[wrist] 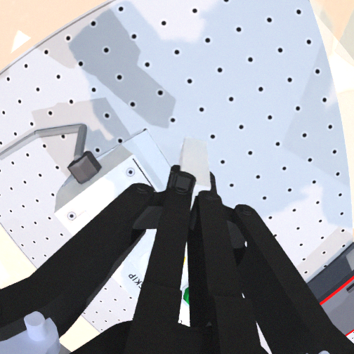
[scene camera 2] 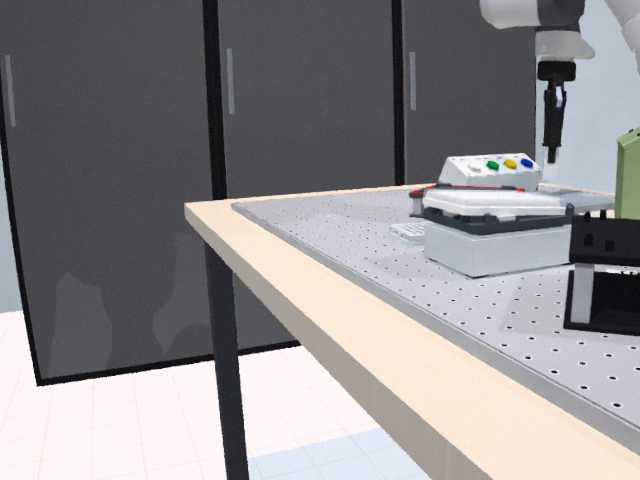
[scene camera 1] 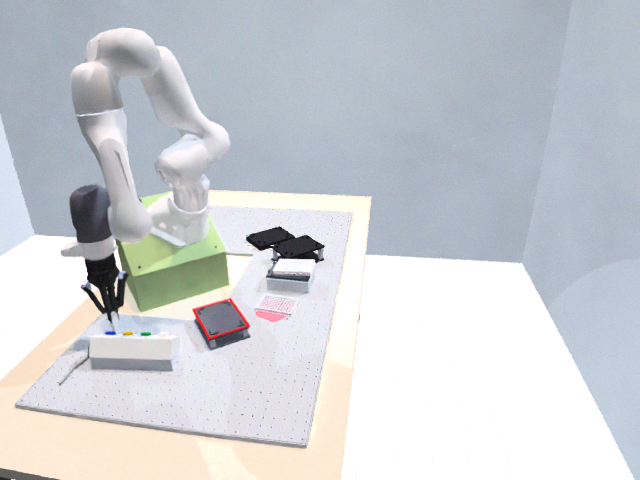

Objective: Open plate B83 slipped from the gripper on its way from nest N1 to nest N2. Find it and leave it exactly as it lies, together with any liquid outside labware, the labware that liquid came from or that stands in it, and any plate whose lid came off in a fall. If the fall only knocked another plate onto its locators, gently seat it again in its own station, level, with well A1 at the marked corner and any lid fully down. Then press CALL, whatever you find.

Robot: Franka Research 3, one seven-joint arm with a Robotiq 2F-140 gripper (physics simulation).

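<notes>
My gripper (scene camera 1: 114, 321) (scene camera 2: 551, 166) (wrist: 190, 155) is shut and empty, pointing down near the blue-button end of the white button box (scene camera 1: 134, 347) (scene camera 2: 454, 176) (wrist: 90, 215). The blue button (scene camera 1: 110, 333) (scene camera 2: 526, 163) is hidden by the fingers in the wrist view; part of the green button (wrist: 187, 295) shows. An open plate (scene camera 1: 278, 304) (scene camera 2: 406, 231) with pink wells lies on the pegboard beside a pink puddle (scene camera 1: 270, 315). A white-lidded plate (scene camera 1: 293, 267) (scene camera 2: 491, 200) sits tilted on the dark locators of a grey station (scene camera 1: 289, 283) (scene camera 2: 496, 252). Plate labels are unreadable.
A red-rimmed dark station (scene camera 1: 221, 317) (scene camera 2: 416, 204) stands between the button box and the open plate. Two black stations (scene camera 1: 270, 237) (scene camera 1: 298, 246) stand farther back. The green robot base (scene camera 1: 180, 281) is behind the box. A grey cable (scene camera 1: 73, 364) (wrist: 60, 131) leaves the box's end.
</notes>
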